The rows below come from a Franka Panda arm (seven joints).
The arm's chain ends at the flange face. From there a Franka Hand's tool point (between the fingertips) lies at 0.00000 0.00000 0.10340 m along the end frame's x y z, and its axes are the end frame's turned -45 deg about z.
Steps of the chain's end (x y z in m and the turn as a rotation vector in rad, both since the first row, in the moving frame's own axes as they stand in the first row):
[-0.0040 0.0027 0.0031 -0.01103 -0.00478 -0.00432]
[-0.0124 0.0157 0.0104 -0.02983 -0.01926 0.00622]
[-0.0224 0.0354 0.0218 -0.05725 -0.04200 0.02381]
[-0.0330 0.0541 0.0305 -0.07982 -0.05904 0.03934]
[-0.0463 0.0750 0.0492 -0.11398 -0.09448 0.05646]
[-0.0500 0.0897 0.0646 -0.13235 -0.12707 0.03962]
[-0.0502 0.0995 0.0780 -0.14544 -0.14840 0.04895]
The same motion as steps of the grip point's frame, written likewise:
[-0.0059 -0.0005 0.0031 -0.00442 -0.01118 -0.00432]
[-0.0235 0.0031 0.0103 -0.00747 -0.03471 0.00622]
[-0.0481 0.0102 0.0215 -0.01078 -0.07018 0.02381]
[-0.0718 0.0162 0.0300 -0.01469 -0.09819 0.03934]
[-0.1010 0.0213 0.0481 -0.01379 -0.14740 0.05646]
[-0.1176 0.0281 0.0629 -0.00373 -0.18344 0.03962]
[-0.1272 0.0341 0.0758 0.00209 -0.20778 0.04895]

